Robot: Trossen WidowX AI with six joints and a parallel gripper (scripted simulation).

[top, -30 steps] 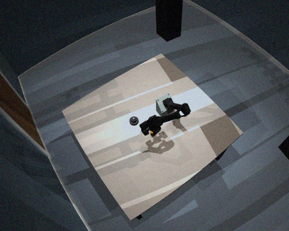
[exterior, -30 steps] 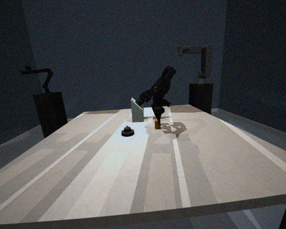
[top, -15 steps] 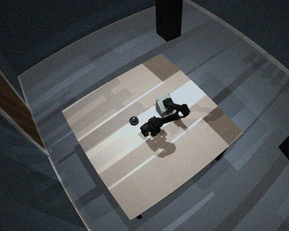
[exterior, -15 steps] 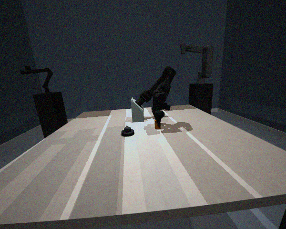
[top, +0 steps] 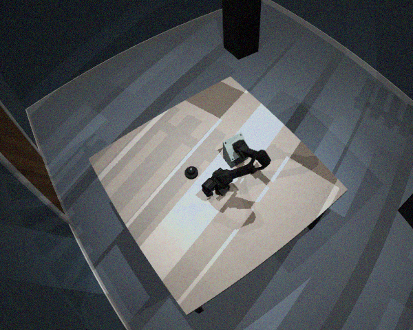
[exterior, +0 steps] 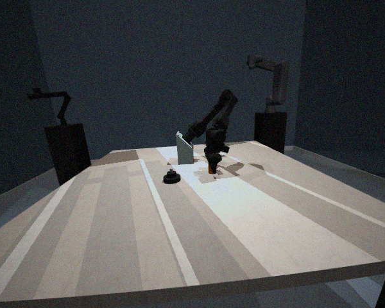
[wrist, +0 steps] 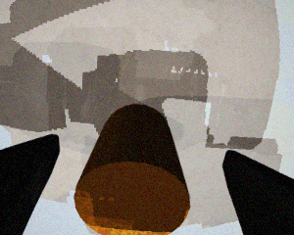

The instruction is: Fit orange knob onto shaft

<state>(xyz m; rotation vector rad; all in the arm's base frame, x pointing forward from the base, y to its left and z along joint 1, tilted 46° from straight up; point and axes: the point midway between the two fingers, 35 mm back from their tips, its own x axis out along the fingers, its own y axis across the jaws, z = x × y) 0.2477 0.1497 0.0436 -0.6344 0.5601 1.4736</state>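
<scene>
Right now the orange knob is 2 cm above my gripper tip. Also, from my gripper tip: round pedestal (6 cm ahead, 21 cm to the right, 1 cm above).
</scene>
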